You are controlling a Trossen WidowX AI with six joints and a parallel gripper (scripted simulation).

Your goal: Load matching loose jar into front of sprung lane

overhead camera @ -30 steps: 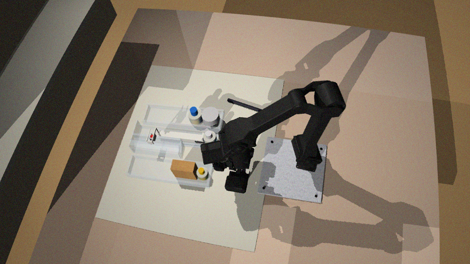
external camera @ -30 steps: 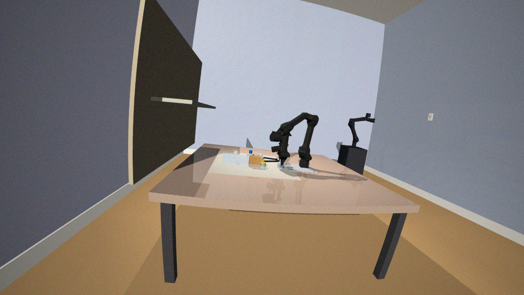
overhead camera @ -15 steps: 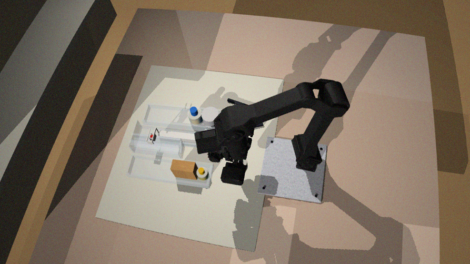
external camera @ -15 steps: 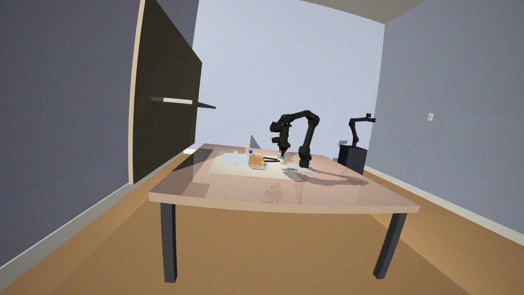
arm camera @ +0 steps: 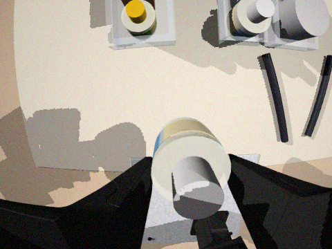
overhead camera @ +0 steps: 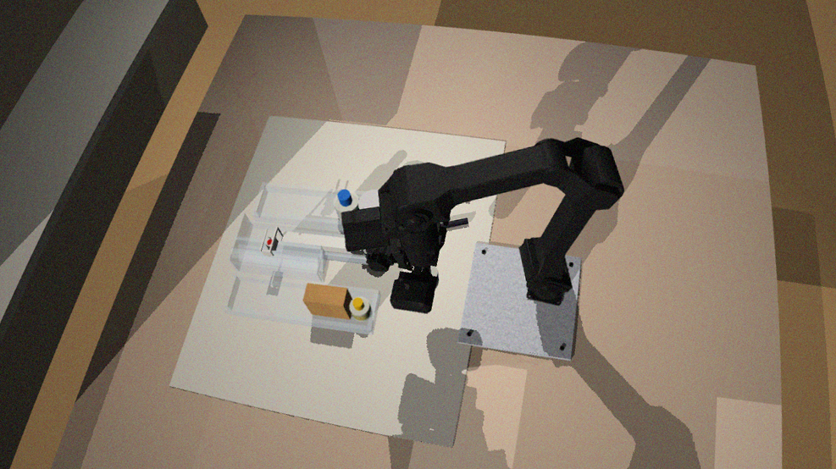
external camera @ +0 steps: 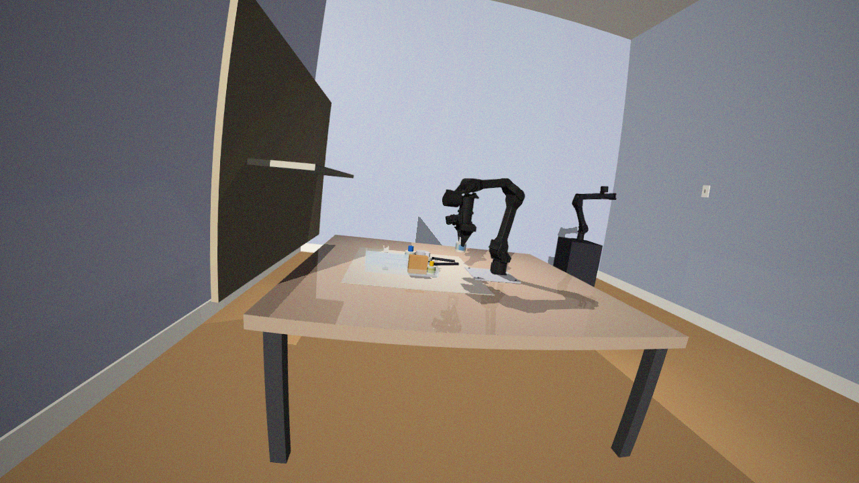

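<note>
My gripper tip is 170 mm short of the brown box, 90 mm above it and 60 mm to the right of it.
</note>
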